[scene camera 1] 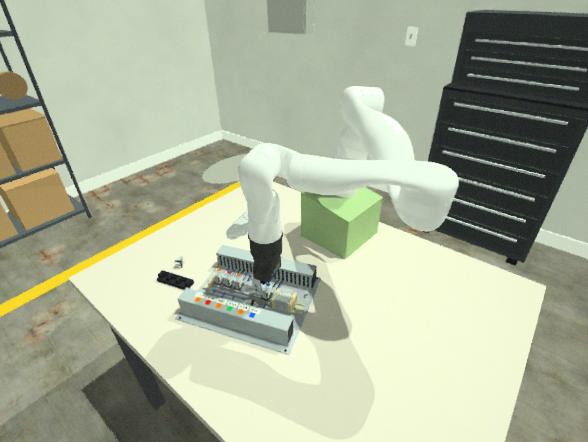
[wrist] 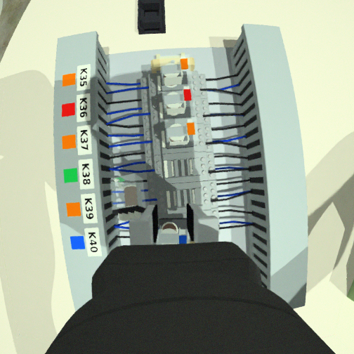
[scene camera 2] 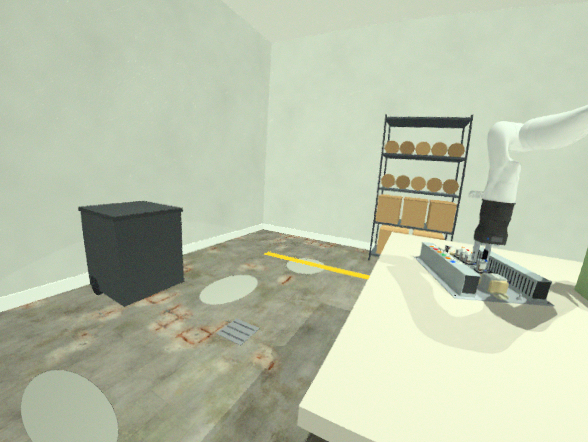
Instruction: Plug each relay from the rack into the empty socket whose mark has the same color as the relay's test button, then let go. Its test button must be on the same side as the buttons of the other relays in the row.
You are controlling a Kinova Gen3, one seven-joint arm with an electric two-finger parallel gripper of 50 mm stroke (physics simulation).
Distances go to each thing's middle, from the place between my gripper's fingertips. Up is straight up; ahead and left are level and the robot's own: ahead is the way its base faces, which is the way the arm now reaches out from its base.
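Labels:
My gripper: 4 cm to the left of the panel (scene camera 2: 482, 294), 1 cm past it, 7 cm above it.

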